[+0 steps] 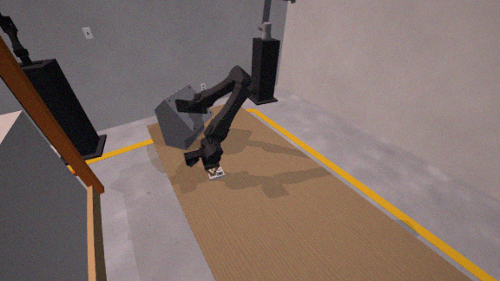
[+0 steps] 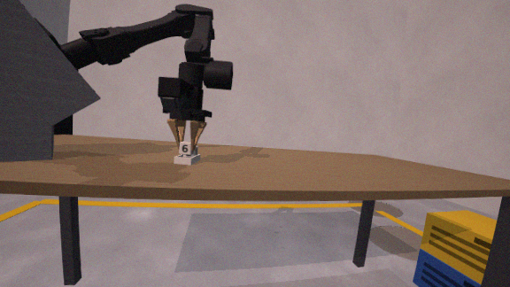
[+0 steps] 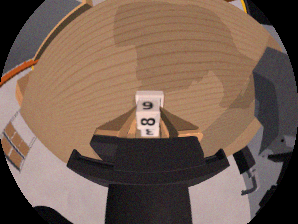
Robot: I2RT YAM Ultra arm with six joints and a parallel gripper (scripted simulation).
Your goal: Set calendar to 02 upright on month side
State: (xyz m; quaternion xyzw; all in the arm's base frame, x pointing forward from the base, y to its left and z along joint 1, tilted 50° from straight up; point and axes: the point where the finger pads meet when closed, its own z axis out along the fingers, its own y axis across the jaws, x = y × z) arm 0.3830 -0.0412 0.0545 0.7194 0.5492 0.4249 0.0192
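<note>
Right now the small white tray is 30 mm below my hand and 20 mm to the left of it.
</note>
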